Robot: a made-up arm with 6 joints. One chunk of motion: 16 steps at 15 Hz.
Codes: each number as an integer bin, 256 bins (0 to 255) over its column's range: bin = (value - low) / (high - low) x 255, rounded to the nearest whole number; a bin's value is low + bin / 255 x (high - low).
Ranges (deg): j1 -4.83..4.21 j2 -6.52..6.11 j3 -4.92..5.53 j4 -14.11..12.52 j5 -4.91..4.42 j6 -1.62..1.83
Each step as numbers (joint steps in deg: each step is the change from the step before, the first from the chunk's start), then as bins.
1 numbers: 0.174 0.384 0.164 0.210 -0.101 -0.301
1 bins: 141 139 124 137 131 97
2 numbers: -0.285 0.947 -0.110 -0.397 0.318 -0.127
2 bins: 128 151 117 131 143 110
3 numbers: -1.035 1.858 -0.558 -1.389 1.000 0.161
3 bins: 107 169 106 122 162 132
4 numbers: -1.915 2.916 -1.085 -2.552 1.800 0.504
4 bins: 82 191 94 111 183 157
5 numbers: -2.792 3.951 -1.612 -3.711 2.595 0.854
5 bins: 57 211 81 100 205 183
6 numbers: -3.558 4.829 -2.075 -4.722 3.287 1.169
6 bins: 36 229 69 90 224 206
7 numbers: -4.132 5.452 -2.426 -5.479 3.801 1.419
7 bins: 20 242 61 83 238 225
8 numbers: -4.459 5.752 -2.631 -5.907 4.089 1.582
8 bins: 10 248 56 79 246 237
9 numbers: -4.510 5.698 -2.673 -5.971 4.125 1.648
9 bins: 9 247 55 78 247 242
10 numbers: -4.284 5.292 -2.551 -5.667 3.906 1.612
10 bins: 15 238 58 81 241 239
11 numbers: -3.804 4.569 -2.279 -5.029 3.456 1.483
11 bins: 29 224 64 87 229 229
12 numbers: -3.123 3.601 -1.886 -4.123 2.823 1.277
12 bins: 48 204 74 96 211 214
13 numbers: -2.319 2.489 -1.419 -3.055 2.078 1.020
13 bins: 71 182 85 106 191 195
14 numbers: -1.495 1.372 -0.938 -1.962 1.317 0.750
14 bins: 94 159 97 116 170 175
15 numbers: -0.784 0.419 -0.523 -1.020 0.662 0.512
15 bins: 114 140 107 125 152 158
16 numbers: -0.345 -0.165 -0.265 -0.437 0.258 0.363
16 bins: 127 128 114 131 141 147
